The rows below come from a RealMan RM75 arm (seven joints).
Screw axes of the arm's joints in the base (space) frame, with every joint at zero. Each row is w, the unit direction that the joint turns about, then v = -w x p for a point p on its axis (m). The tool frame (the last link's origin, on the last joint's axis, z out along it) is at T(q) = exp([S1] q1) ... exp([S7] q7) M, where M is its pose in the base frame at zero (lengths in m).
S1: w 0 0 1 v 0.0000 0.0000 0.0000
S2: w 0 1 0 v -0.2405 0.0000 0.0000
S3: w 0 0 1 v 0.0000 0.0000 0.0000
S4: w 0 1 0 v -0.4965 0.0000 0.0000
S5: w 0 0 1 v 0.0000 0.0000 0.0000
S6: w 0 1 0 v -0.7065 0.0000 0.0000
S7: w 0 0 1 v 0.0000 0.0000 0.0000
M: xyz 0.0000 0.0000 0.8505 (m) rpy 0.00 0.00 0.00 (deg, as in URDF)
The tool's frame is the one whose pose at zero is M.
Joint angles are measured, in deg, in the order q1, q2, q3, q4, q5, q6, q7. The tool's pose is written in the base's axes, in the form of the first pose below.
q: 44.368 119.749 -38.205 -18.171 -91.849 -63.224 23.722
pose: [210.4 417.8 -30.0 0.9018 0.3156 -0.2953 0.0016 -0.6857 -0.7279]
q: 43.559 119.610 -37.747 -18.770 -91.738 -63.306 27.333
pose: [215.9 417.2 -25.3 0.9027 0.2663 -0.3379 -0.0646 -0.6926 -0.7184]
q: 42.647 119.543 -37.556 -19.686 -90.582 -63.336 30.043
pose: [220.6 417.5 -18.7 0.8975 0.2309 -0.3758 -0.1247 -0.6843 -0.7184]
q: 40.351 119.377 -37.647 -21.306 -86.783 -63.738 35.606
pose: [231.5 415.8 -4.2 0.8676 0.1611 -0.4705 -0.2623 -0.6556 -0.7081]
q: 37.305 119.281 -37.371 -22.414 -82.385 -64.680 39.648
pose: [247.6 408.8 10.2 0.8199 0.1087 -0.5620 -0.3926 -0.6077 -0.6903]
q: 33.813 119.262 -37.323 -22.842 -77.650 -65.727 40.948
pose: [267.3 396.9 22.0 0.7767 0.0839 -0.6243 -0.4878 -0.5469 -0.6804]
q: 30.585 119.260 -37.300 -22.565 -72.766 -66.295 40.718
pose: [287.4 384.0 31.6 0.7410 0.0714 -0.6677 -0.5632 -0.4753 -0.6759]
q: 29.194 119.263 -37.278 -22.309 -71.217 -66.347 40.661
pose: [296.8 377.5 34.0 0.7293 0.0603 -0.6815 -0.5911 -0.4462 -0.6720]
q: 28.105 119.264 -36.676 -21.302 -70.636 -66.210 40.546
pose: [306.9 370.4 32.9 0.7185 0.0368 -0.6946 -0.6194 -0.4205 -0.6630]
